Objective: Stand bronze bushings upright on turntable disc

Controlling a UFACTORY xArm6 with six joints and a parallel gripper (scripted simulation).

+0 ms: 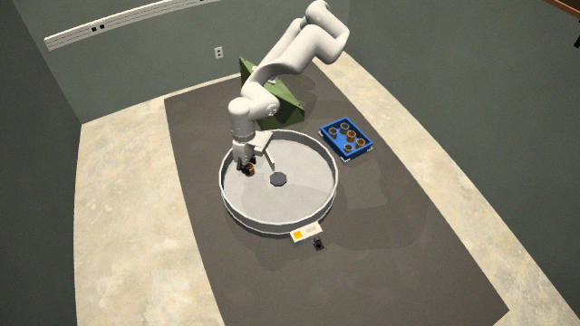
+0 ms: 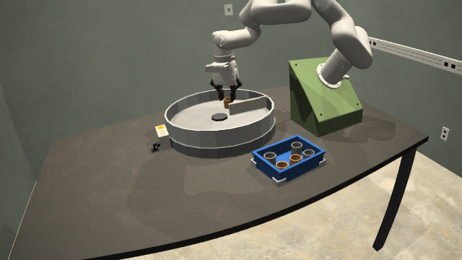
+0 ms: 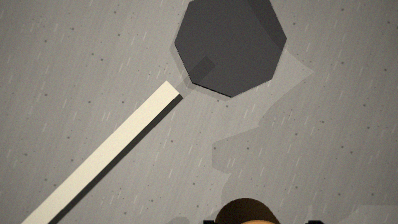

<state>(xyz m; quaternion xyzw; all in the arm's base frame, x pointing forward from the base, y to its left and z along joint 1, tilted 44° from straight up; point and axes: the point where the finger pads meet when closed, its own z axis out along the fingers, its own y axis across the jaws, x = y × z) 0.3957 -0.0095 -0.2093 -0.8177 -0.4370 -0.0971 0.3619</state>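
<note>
The blue crate is 90 mm behind my hand, 430 mm to the left of it and 80 mm below it. The rest, counted from my hand: grey turntable disc (60 mm ahead, 90 mm to the left, 50 mm below).
</note>
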